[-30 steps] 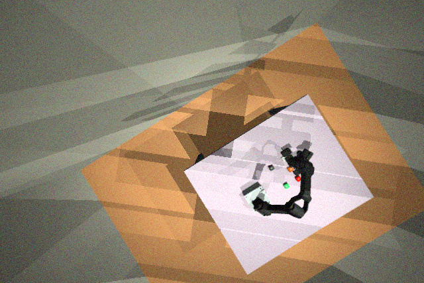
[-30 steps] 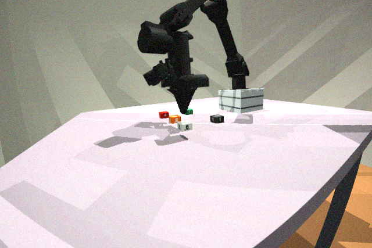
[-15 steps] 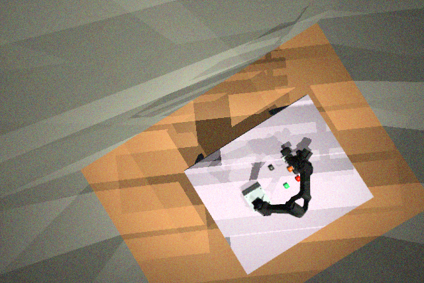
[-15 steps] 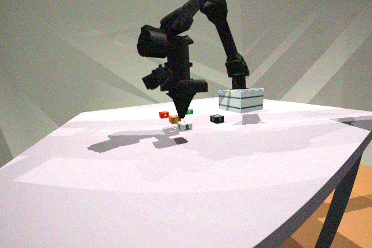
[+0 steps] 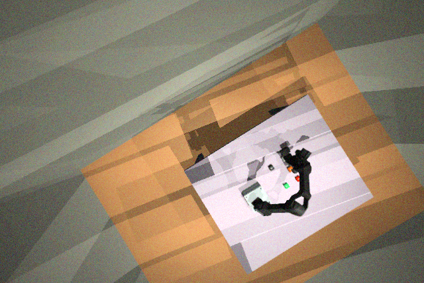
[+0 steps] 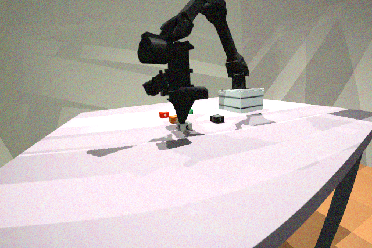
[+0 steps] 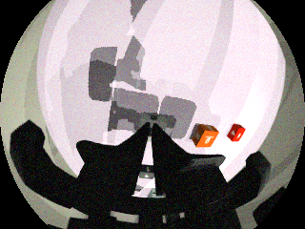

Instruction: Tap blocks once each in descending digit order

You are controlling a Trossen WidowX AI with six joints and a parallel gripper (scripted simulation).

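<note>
Right now the white block is 10 mm behind my gripper tip and 10 mm below it. The rest, counted from my gripper tip: black block 130 mm behind, 10 mm to the left, 10 mm below; orange block 30 mm behind, 90 mm to the right, 10 mm below; red block 30 mm behind, 180 mm to the right, 10 mm below.
</note>
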